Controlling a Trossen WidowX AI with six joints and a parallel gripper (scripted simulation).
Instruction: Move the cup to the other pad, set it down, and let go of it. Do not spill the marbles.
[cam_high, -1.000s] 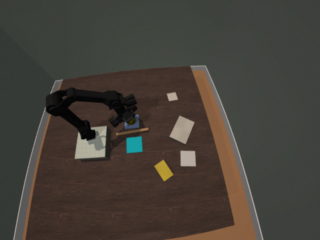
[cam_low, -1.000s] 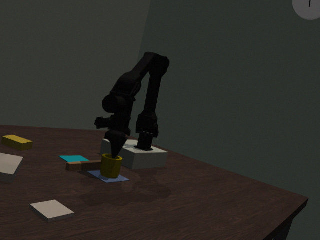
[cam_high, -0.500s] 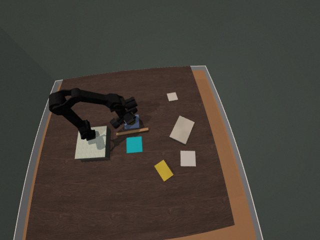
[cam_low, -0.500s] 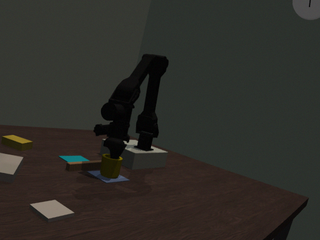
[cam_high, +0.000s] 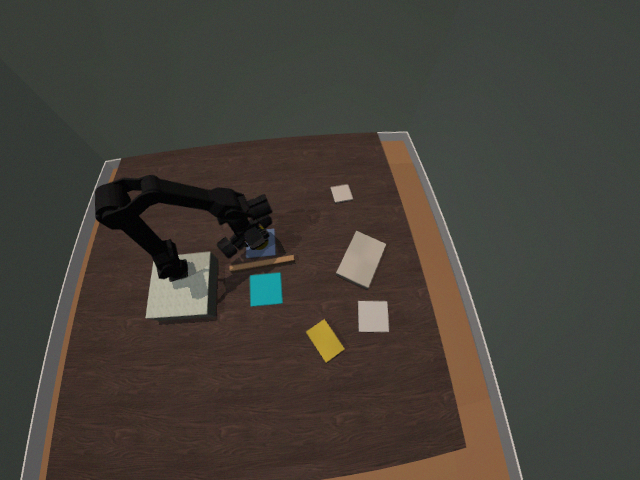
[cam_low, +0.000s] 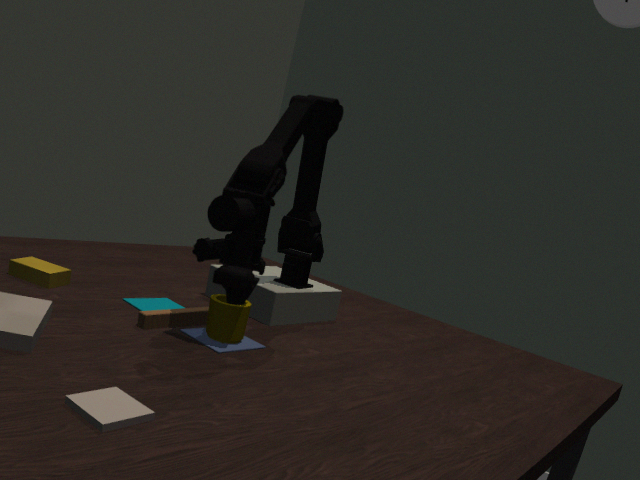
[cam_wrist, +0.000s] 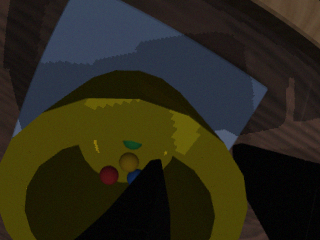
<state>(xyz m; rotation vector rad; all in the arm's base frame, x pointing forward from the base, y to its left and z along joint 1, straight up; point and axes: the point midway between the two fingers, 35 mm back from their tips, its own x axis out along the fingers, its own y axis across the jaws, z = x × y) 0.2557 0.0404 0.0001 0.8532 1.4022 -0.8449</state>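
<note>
The blue-grey pad is 30 mm ahead of my gripper tip, 10 mm to the left of it and 40 mm below it. Round my gripper tip: cyan pad 10 mm ahead, 170 mm to the right, 40 mm below; yellow cup 20 mm ahead, 10 mm to the left; low wooden bar 20 mm ahead, 80 mm to the right, 30 mm below.
</note>
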